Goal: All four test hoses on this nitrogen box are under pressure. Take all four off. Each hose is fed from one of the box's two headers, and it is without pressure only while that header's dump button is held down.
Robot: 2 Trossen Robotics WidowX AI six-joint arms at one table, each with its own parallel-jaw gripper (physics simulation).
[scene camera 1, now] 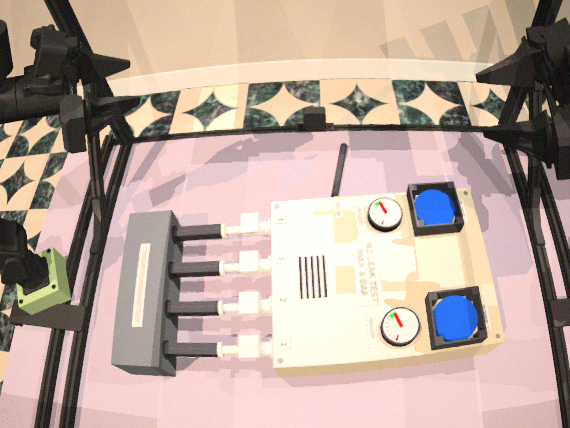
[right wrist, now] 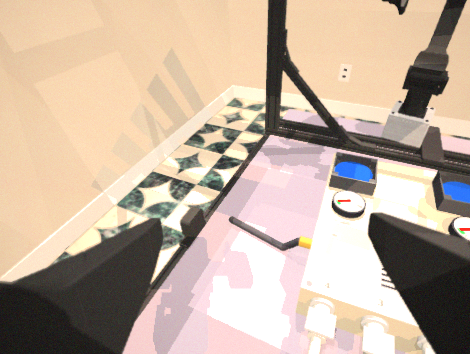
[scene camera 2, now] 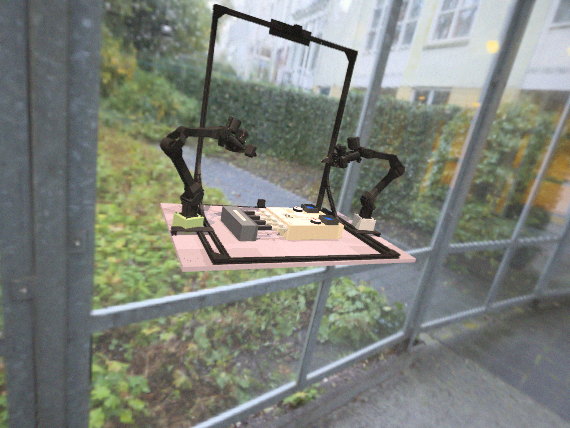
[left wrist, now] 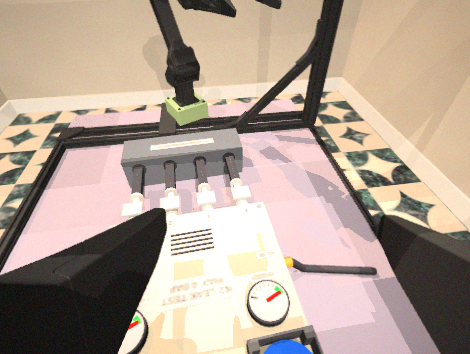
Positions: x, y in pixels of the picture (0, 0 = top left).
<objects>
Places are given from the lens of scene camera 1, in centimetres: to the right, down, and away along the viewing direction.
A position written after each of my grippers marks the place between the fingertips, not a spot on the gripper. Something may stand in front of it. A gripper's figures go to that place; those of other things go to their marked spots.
my left gripper (scene camera 1: 479, 103): 21, -12, 42
my right gripper (scene camera 1: 134, 80): -19, -17, 52
</objects>
